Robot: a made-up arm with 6 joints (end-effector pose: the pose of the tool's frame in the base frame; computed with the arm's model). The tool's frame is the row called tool.
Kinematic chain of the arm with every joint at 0, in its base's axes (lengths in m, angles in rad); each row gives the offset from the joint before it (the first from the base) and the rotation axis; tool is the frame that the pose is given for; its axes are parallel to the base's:
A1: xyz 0 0 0.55 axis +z
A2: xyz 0.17 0 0 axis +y
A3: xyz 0 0 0.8 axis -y
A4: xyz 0 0 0.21 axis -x
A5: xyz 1.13 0 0 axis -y
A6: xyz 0.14 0 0 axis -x
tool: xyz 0 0 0
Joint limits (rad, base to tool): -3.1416..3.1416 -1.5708..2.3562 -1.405..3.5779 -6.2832..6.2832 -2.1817..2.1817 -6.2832..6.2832
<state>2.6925 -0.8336 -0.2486 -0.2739 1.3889 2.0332</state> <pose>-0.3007 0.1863 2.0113 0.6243 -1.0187 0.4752</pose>
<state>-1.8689 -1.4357 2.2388 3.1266 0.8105 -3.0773</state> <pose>0.4784 1.5519 -0.0589 -2.4249 -1.7574 -0.3827</pose>
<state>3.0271 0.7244 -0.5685 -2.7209 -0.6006 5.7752</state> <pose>-1.3083 0.1179 0.0288 -0.0718 2.3863 -0.3452</pose>
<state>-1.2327 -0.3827 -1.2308 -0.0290 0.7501 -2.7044</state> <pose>0.3010 -0.8645 0.5698 2.3047 -1.6310 -0.4633</pose>
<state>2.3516 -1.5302 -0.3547 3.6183 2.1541 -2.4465</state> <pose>0.2646 -0.1909 1.5950 -1.4718 -0.1392 1.8597</pose>
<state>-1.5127 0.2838 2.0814 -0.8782 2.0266 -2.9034</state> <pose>-0.1041 0.1232 2.2937 -0.7774 0.1725 2.5217</pose>
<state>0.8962 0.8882 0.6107 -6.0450 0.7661 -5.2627</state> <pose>1.2675 1.6215 1.0101 -0.8810 -1.0038 0.6213</pose>
